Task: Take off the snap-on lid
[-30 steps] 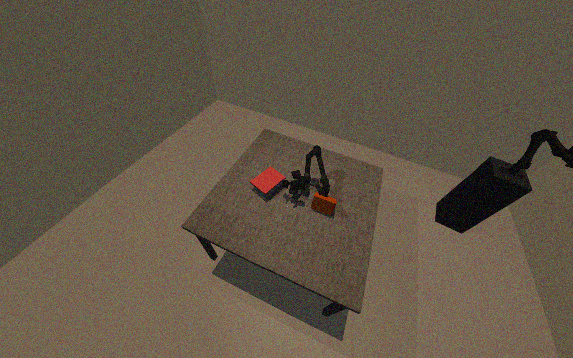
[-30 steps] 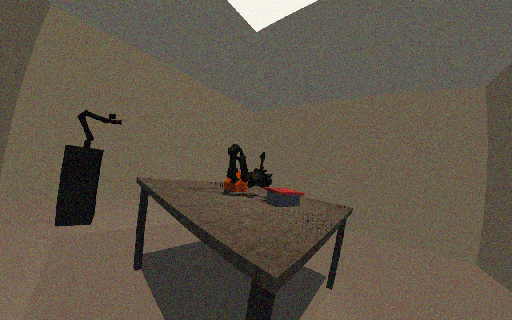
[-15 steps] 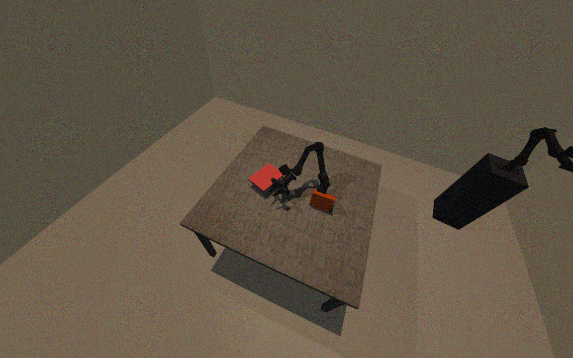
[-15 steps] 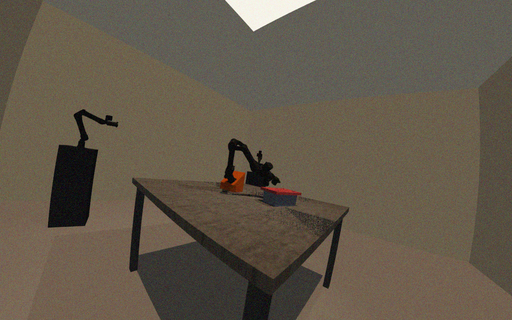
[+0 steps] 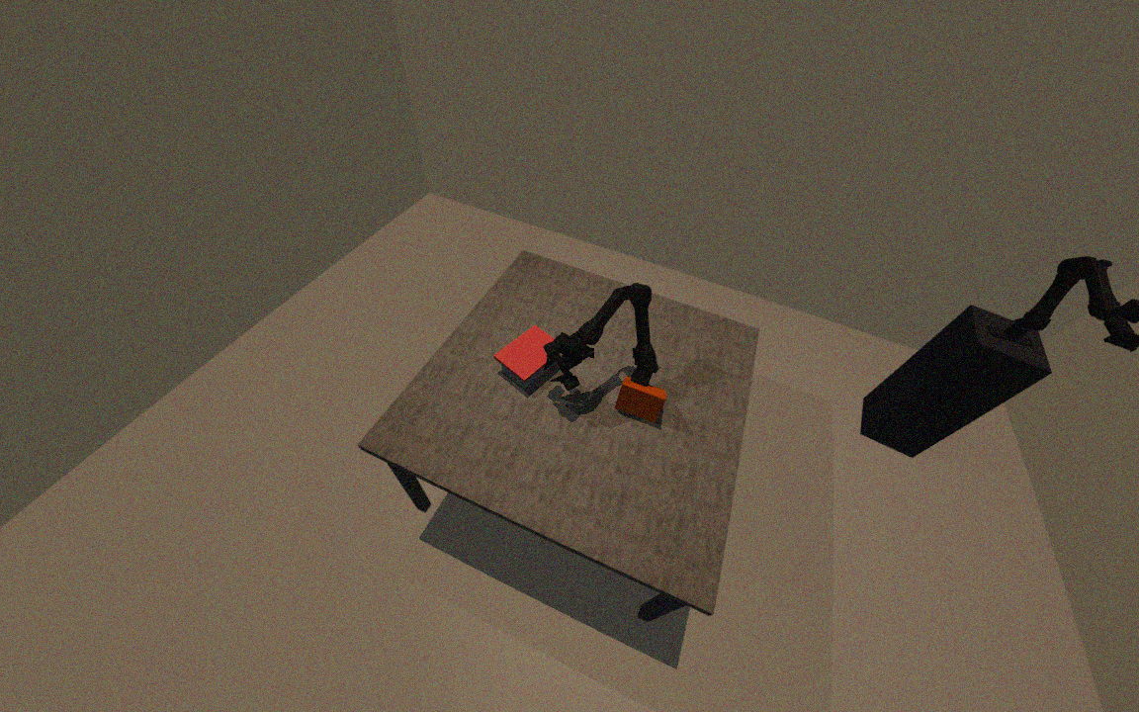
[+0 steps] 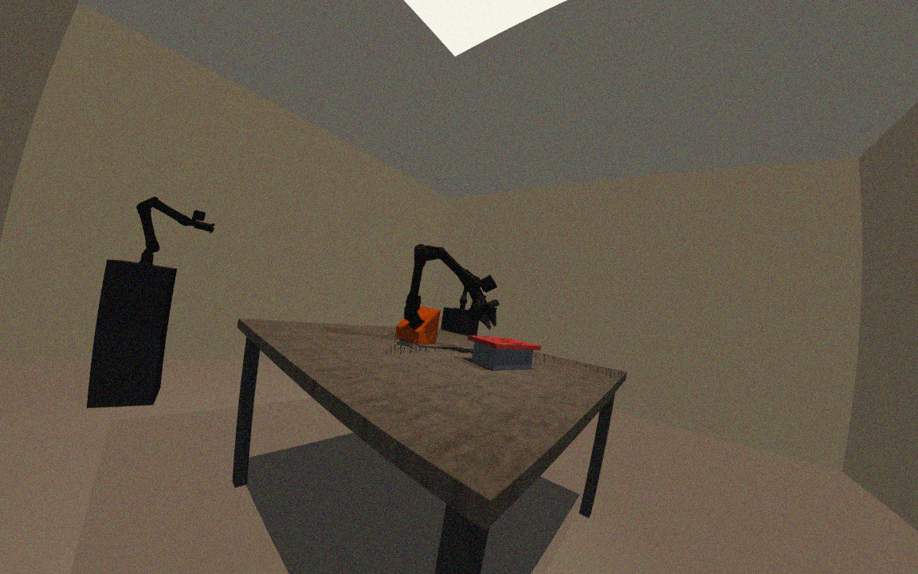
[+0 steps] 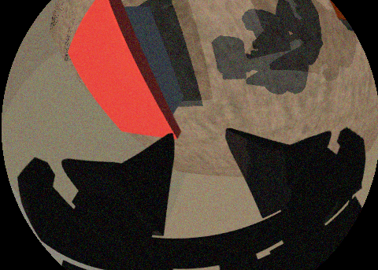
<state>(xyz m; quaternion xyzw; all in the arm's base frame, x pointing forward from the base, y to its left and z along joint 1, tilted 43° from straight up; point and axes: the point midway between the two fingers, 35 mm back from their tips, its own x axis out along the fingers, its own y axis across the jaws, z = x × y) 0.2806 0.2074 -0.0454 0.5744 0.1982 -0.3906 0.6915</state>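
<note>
Now: gripper tip 14 cm short of the lid, 9 cm to the left of it and 4 cm above it. From my gripper tip the other things lie so: blue-grey storage box (14 cm ahead, 9 cm to the right, 8 cm below).
</note>
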